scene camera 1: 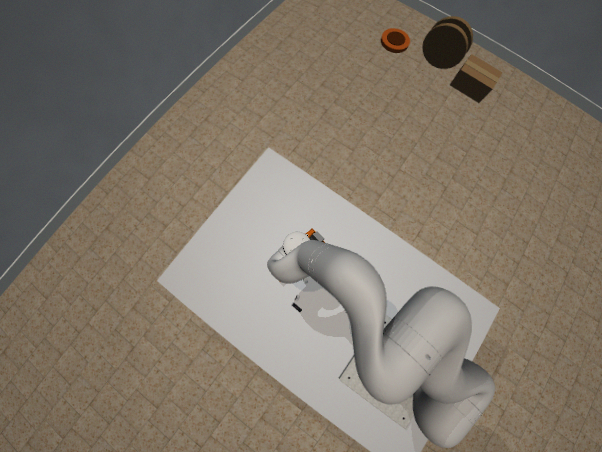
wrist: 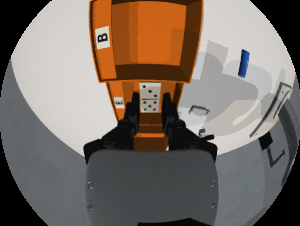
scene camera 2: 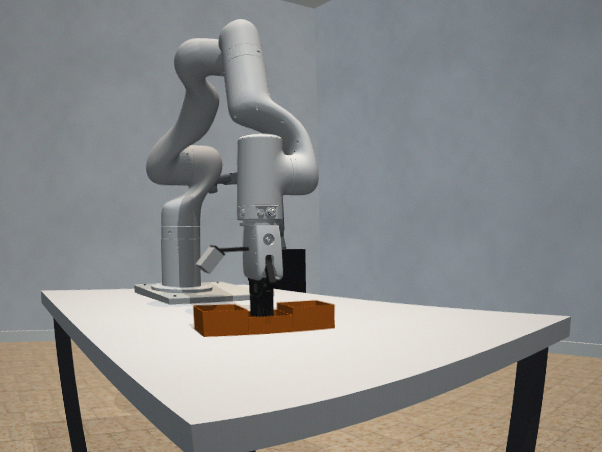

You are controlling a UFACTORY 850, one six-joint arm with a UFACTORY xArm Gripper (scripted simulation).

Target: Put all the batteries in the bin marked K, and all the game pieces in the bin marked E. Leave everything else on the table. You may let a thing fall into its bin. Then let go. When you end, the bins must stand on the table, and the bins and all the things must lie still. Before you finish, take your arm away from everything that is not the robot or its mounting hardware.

Labels:
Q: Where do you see a bin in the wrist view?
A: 164, 48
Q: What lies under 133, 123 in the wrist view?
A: My gripper.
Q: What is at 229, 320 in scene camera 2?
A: A bin.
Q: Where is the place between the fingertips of my gripper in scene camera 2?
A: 262, 317

